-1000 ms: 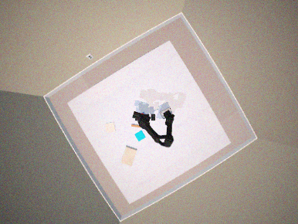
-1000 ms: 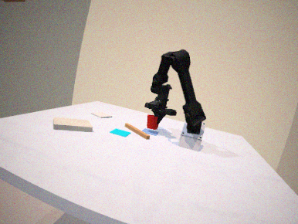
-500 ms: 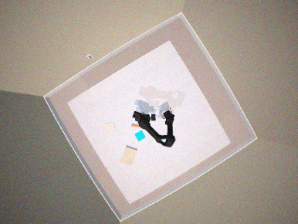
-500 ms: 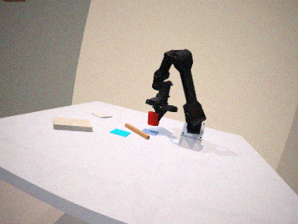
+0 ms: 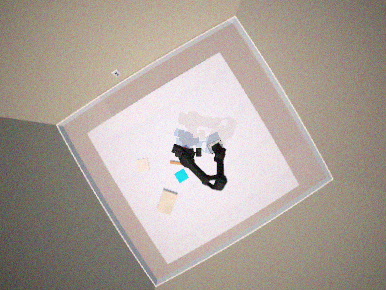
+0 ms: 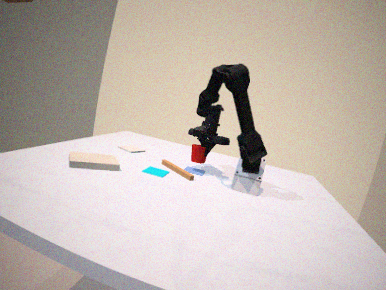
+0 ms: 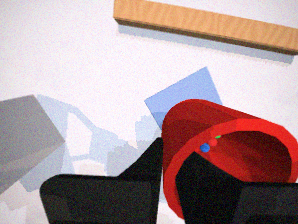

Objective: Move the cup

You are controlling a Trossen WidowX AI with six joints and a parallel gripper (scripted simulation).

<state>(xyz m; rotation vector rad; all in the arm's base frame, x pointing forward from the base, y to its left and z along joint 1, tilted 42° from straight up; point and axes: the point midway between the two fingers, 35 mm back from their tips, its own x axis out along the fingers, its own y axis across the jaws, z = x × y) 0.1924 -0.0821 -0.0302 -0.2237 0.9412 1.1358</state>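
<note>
My gripper tip is 160 mm short of the cyan pad, 130 mm to the right of it and 90 mm above it. Also, from my gripper tip: red cup: 30 mm ahead, 20 mm to the right; then beige tile: 380 mm ahead, 110 mm to the right, 70 mm below; then wooden stick: 90 mm ahead, 80 mm below, 60 mm to the left.
</note>
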